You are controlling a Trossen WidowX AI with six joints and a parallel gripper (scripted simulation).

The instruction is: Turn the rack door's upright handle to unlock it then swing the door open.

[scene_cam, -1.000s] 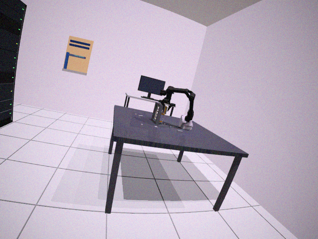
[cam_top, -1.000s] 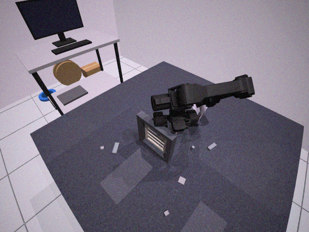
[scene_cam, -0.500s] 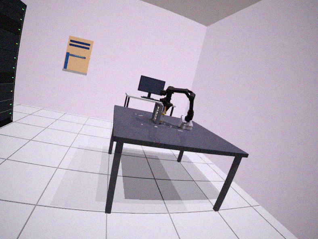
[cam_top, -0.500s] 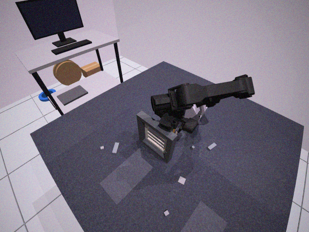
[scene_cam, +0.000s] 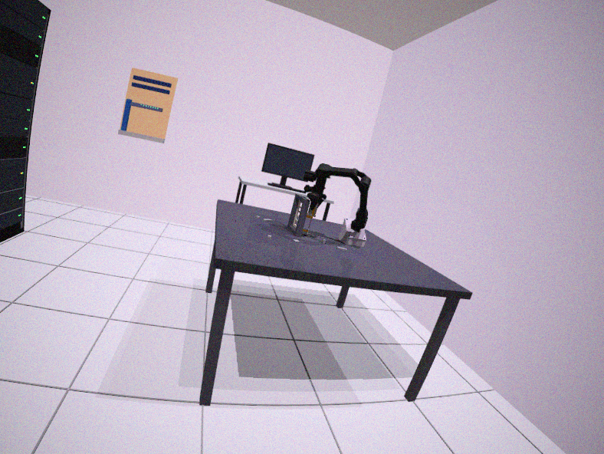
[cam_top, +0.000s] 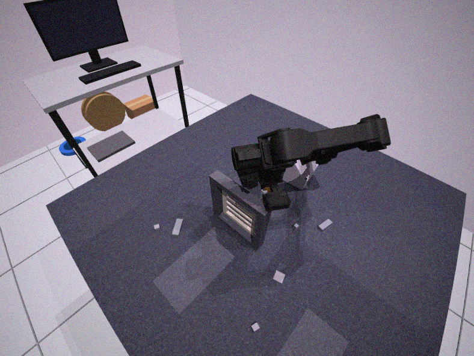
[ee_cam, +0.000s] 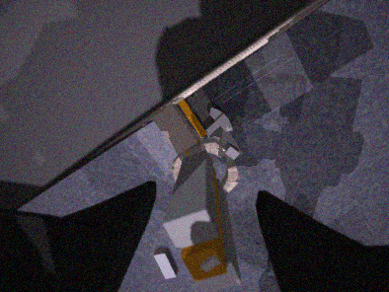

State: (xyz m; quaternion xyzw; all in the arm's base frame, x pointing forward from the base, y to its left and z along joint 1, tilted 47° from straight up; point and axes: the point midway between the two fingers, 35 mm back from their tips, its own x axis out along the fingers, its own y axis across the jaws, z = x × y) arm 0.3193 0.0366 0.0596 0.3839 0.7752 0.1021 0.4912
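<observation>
Now: gripper tip 10 mm to the left of the orange upright handle and 30 mm above it.
</observation>
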